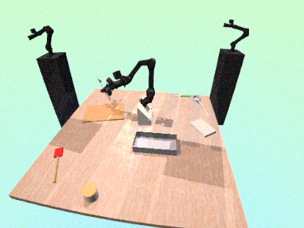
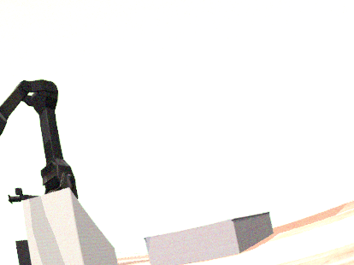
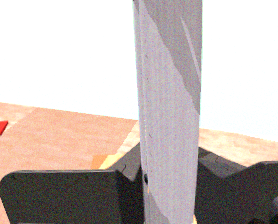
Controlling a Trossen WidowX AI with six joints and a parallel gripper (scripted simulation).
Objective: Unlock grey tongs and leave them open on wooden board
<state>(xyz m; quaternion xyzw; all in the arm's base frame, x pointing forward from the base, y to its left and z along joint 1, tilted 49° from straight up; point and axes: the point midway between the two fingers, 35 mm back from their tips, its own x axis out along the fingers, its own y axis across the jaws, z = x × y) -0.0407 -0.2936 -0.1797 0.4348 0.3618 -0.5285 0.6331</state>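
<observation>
The wooden board lies 220 mm below my gripper tip. From my gripper tip the other things lie so: red spatula 550 mm ahead, 220 mm below, 180 mm to the right; then grey roasting tin 470 mm to the left, 380 mm ahead, 200 mm below; then green-handled tool 740 mm to the left, 330 mm behind, 220 mm below.
</observation>
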